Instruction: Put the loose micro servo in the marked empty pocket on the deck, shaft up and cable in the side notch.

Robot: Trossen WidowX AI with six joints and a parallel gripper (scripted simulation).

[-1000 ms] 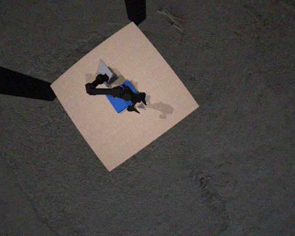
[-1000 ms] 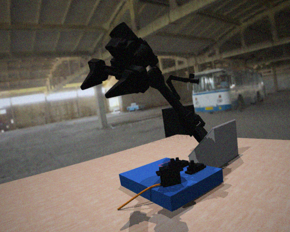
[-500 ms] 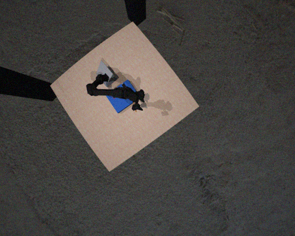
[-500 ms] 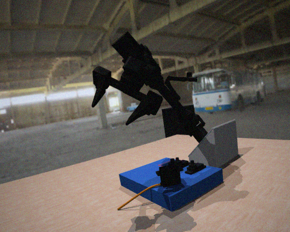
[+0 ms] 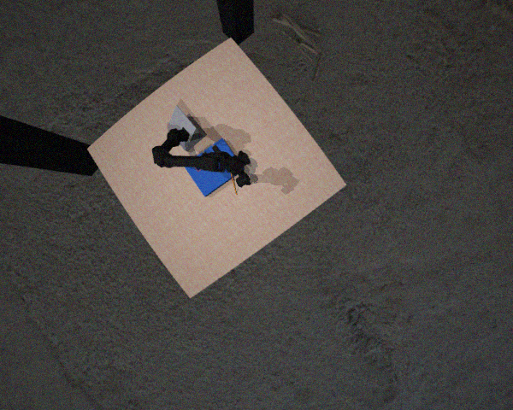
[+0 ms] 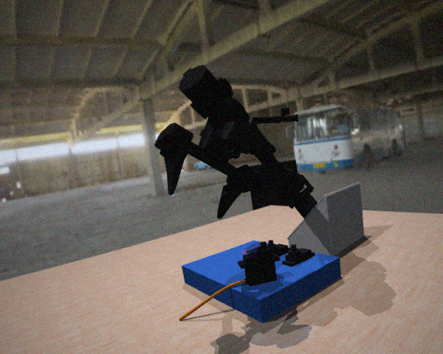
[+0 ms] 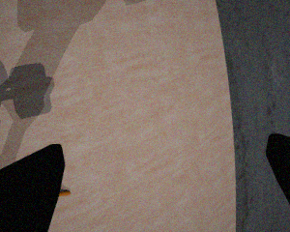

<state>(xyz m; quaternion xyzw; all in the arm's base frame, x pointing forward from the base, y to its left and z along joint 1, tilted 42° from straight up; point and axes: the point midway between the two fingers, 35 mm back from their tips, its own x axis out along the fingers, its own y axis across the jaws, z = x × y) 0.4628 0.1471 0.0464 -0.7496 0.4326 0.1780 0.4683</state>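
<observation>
Right now the blue deck is 18 cm behind my gripper tip, 10 cm to the right of it and 21 cm below it.
</observation>
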